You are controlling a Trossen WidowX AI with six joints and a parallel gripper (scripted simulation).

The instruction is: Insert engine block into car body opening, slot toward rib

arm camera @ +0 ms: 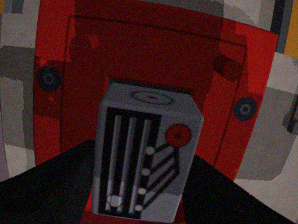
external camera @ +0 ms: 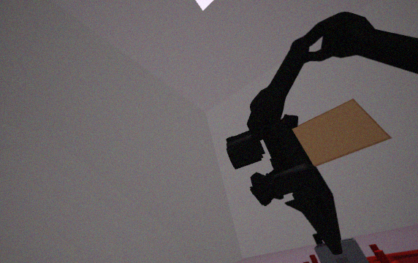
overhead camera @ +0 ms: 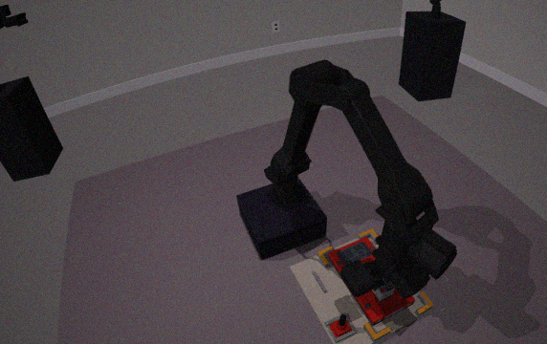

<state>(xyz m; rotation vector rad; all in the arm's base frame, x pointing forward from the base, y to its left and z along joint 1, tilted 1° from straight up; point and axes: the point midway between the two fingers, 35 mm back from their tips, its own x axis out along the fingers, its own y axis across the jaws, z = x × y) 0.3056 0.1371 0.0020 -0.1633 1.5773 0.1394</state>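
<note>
Now: the engine block 1 cm below my gripper tip.
</note>
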